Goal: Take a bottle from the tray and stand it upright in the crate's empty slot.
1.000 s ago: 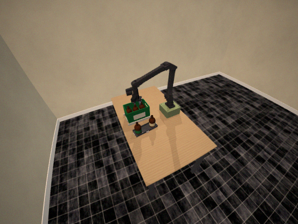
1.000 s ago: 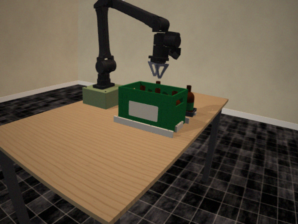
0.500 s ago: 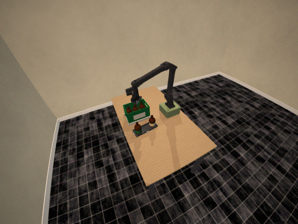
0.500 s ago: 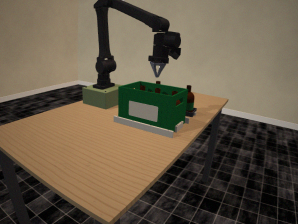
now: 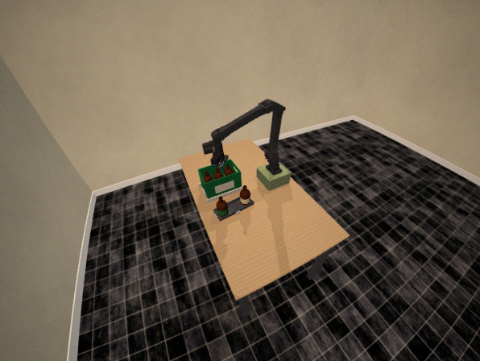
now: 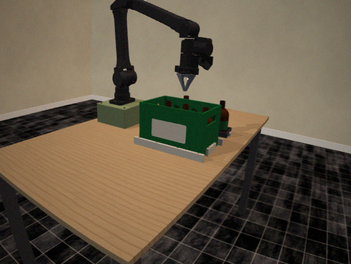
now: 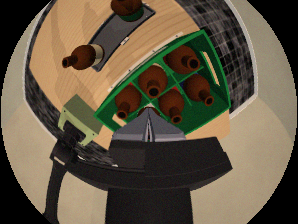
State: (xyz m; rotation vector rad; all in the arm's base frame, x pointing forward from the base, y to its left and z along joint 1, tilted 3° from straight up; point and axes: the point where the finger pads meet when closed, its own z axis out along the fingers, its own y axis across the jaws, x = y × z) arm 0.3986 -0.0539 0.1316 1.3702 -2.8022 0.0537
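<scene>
My gripper is now 140 mm above the brown bottle and 10 mm short of it. The rest, counted from my hand: green crate 140 mm below, 50 mm to the right, 10 mm ahead; then dark tray 210 mm below, 190 mm to the left.
</scene>
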